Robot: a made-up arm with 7 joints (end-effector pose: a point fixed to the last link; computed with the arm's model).
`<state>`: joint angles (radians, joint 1 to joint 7).
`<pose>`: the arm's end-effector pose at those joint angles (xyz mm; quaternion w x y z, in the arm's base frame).
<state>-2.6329 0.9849 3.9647 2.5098 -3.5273 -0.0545 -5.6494</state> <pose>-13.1 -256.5 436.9 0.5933 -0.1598 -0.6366 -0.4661</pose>
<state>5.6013 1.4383 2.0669 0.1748 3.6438 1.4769 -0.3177</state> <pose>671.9 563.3 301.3 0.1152 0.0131 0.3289 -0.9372</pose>
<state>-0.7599 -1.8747 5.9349 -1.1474 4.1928 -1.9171 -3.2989</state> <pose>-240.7 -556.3 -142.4 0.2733 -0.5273 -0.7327 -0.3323</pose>
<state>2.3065 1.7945 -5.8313 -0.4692 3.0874 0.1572 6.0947</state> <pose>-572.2 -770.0 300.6 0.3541 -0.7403 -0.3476 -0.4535</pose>
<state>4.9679 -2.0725 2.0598 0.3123 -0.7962 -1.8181 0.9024</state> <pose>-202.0 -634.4 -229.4 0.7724 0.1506 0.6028 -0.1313</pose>
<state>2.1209 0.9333 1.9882 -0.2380 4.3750 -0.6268 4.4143</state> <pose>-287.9 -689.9 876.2 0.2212 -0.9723 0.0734 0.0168</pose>
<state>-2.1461 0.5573 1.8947 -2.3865 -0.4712 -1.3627 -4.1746</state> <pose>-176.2 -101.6 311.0 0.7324 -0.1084 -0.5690 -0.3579</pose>
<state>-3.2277 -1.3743 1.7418 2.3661 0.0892 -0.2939 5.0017</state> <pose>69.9 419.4 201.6 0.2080 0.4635 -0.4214 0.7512</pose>
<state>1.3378 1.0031 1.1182 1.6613 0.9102 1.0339 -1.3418</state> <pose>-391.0 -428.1 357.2 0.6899 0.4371 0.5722 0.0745</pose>
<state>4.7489 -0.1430 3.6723 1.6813 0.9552 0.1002 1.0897</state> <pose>-306.8 -492.0 573.8 0.0393 0.3487 0.4881 0.7991</pose>
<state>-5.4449 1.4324 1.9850 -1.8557 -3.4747 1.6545 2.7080</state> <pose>375.7 54.6 219.0 0.5864 0.5058 0.6324 0.0187</pose>
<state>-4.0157 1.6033 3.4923 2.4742 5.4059 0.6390 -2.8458</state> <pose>17.2 -32.2 539.7 0.5365 0.6874 -0.4614 0.1636</pose>
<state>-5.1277 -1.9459 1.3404 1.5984 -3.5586 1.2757 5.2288</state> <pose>-637.0 308.2 83.5 0.8453 0.1335 0.4259 -0.2937</pose>
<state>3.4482 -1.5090 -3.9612 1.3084 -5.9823 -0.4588 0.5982</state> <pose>748.9 157.1 -31.9 0.1302 0.5314 0.1664 -0.8203</pose>
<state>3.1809 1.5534 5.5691 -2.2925 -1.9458 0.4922 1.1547</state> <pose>-63.8 223.0 586.2 0.3908 0.1199 -0.9111 -0.0528</pose>
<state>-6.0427 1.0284 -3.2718 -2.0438 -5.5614 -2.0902 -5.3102</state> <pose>289.5 -121.6 161.3 0.3930 0.1853 0.8100 0.3939</pose>
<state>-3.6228 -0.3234 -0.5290 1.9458 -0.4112 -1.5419 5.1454</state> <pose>-154.8 -236.2 799.0 0.0495 -0.8596 0.4919 -0.1289</pose>
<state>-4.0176 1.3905 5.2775 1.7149 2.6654 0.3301 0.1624</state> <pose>30.2 -629.1 22.4 0.2549 0.1085 -0.4270 -0.8607</pose>
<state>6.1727 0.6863 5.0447 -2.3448 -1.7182 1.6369 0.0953</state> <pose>-37.5 -218.4 523.2 0.3363 0.8338 0.2496 0.3598</pose>
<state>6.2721 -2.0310 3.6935 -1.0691 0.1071 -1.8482 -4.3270</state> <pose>-581.3 -215.7 336.2 0.4155 -0.5919 -0.6517 0.2286</pose>
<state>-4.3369 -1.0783 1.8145 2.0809 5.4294 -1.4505 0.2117</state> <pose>-204.3 507.5 222.7 0.2255 0.1843 0.4710 -0.8327</pose>
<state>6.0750 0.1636 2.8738 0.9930 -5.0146 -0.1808 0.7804</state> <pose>-269.1 -199.6 1076.1 0.0220 0.6330 0.6672 0.3920</pose>
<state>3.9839 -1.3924 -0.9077 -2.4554 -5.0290 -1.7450 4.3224</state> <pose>178.1 -66.9 69.3 0.8524 -0.4066 0.2674 -0.1915</pose>
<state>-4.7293 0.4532 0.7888 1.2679 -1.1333 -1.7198 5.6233</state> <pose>-349.5 -394.4 762.5 0.0197 0.6000 -0.6929 0.3993</pose>
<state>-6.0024 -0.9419 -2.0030 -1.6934 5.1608 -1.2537 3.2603</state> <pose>-175.5 -305.1 711.7 0.3463 -0.7120 -0.4688 0.3915</pose>
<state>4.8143 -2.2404 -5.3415 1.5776 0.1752 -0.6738 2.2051</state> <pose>361.8 -649.3 168.5 0.3821 -0.6454 0.3319 0.5721</pose>
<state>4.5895 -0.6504 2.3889 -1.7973 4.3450 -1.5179 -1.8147</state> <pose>-366.7 -143.3 704.6 0.6663 -0.2663 0.6323 0.2923</pose>
